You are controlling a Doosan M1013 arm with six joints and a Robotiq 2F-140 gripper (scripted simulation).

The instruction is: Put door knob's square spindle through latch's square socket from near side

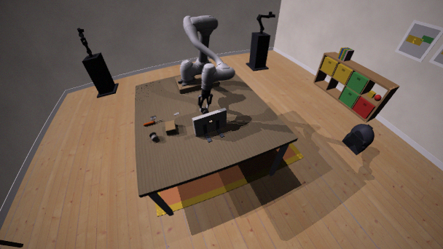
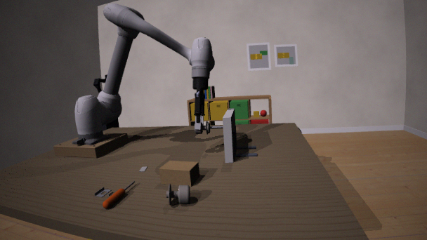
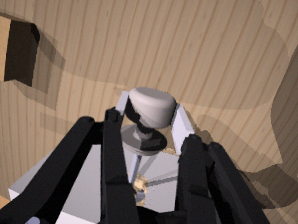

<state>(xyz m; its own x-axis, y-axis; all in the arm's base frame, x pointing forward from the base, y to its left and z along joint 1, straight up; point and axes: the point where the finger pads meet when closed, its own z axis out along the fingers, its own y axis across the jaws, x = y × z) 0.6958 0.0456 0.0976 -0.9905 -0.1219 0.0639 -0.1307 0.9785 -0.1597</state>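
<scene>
My hand is 150 mm short of the grey door panel, 20 mm to the right of it and 40 mm above it. The rest, counted from my hand: metal plate: 180 mm behind, 260 mm to the right, 150 mm below; then wooden block: 30 mm ahead, 340 mm to the right, 120 mm below; then screwdriver: 120 mm behind, 510 mm to the right, 140 mm below.
</scene>
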